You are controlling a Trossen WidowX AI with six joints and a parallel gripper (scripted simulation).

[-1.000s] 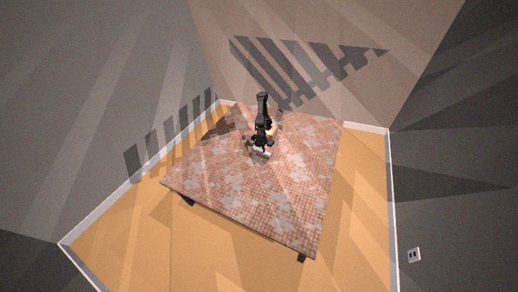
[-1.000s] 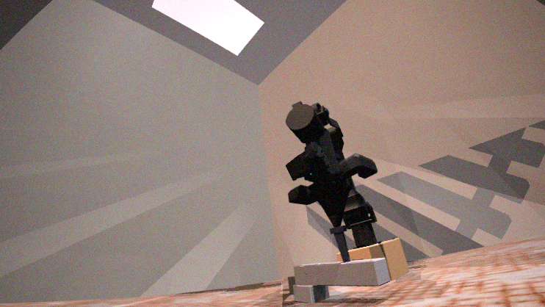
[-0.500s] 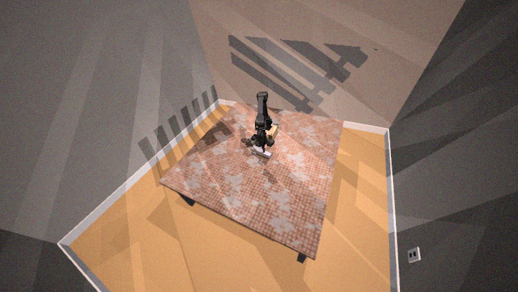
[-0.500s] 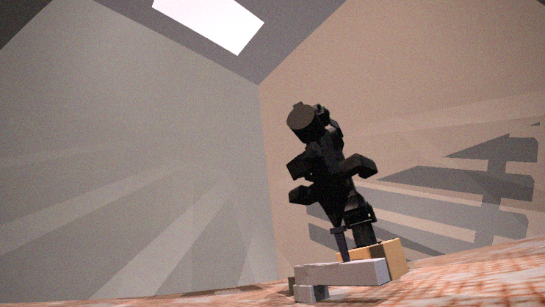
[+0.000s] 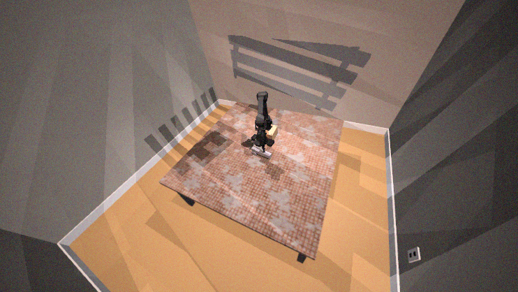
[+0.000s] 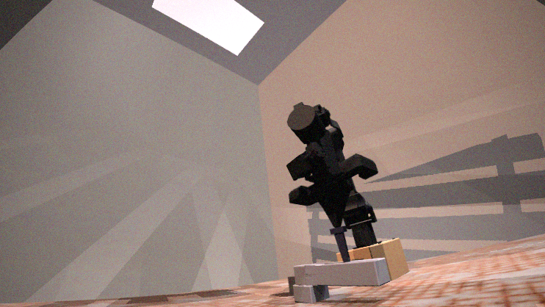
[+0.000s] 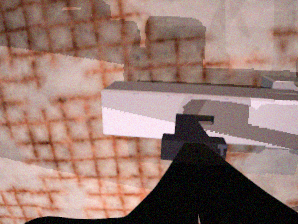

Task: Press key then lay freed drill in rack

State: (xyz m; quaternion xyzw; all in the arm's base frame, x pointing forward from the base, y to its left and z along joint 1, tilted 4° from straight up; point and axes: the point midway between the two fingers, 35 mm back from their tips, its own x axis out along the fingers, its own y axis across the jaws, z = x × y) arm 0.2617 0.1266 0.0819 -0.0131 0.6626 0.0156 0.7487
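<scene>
The dark key is 30 mm below my gripper tip. Also, from my gripper tip: dark block: 70 mm behind, 210 mm to the right, 100 mm below; then grey block: 40 mm to the right, 80 mm below; then drill: 60 mm to the right, 80 mm below.
</scene>
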